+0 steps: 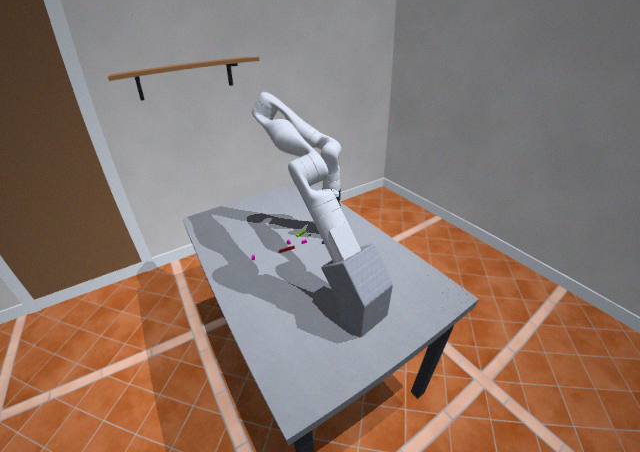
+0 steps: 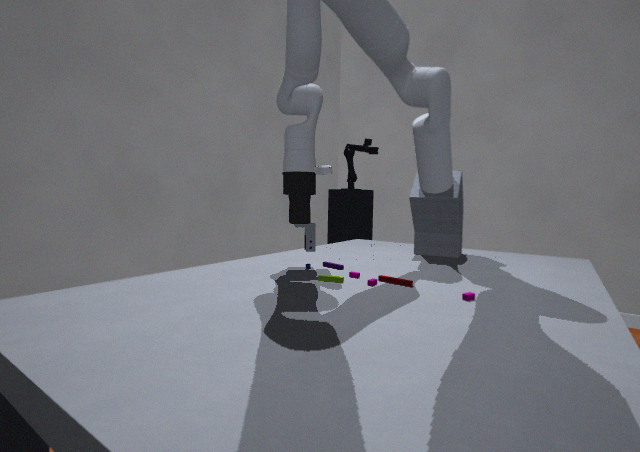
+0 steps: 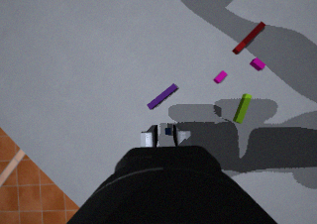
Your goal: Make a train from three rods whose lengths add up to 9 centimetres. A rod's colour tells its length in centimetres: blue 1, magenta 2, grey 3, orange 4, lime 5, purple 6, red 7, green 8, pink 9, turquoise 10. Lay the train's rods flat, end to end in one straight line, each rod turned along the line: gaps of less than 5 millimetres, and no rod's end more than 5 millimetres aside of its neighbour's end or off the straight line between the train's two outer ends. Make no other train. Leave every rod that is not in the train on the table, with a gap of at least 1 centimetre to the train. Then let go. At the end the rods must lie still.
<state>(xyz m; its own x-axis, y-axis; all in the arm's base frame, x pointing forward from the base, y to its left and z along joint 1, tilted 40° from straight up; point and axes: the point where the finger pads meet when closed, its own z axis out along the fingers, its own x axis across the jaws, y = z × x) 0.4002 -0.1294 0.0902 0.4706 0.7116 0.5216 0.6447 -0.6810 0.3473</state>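
The blue rod is 1 cm ahead of my hand and 5 cm below it. Also, from my hand: purple rod (5 cm behind, 3 cm to the left, 5 cm below); lime rod (5 cm ahead, 12 cm to the left, 5 cm below); red rod (3 cm behind, 22 cm to the left, 5 cm below).
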